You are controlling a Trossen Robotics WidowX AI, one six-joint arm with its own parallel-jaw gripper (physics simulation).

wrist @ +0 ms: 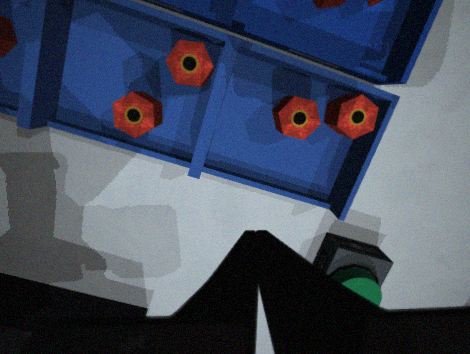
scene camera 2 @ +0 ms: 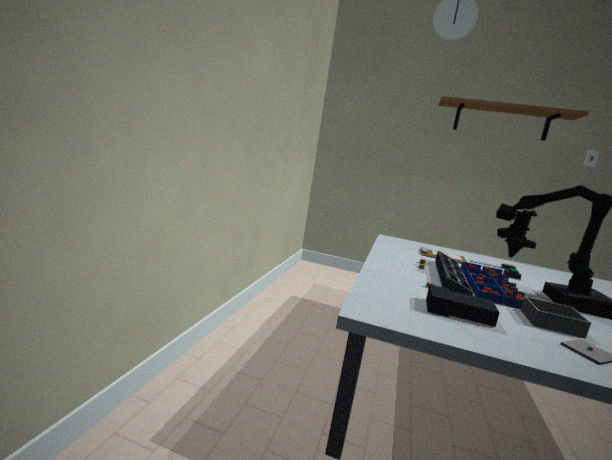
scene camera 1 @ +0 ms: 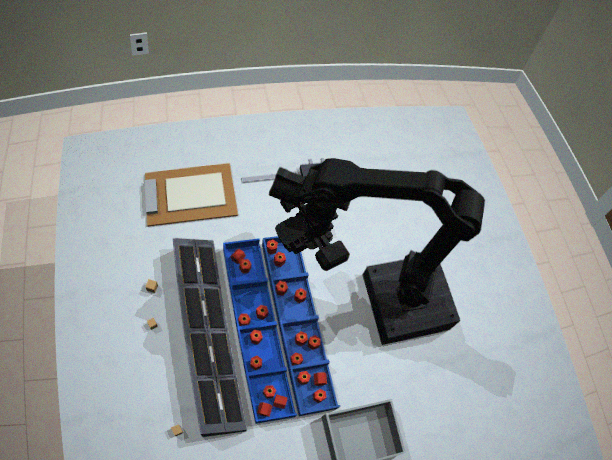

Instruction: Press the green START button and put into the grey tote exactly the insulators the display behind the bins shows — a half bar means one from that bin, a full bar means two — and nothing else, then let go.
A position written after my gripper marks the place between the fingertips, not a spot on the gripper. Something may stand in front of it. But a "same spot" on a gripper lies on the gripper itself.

my gripper: wrist; scene camera 2; scene camera 1 307,246
same spot on my gripper: (wrist: pixel 300 301) = (scene camera 2: pixel 510 246)
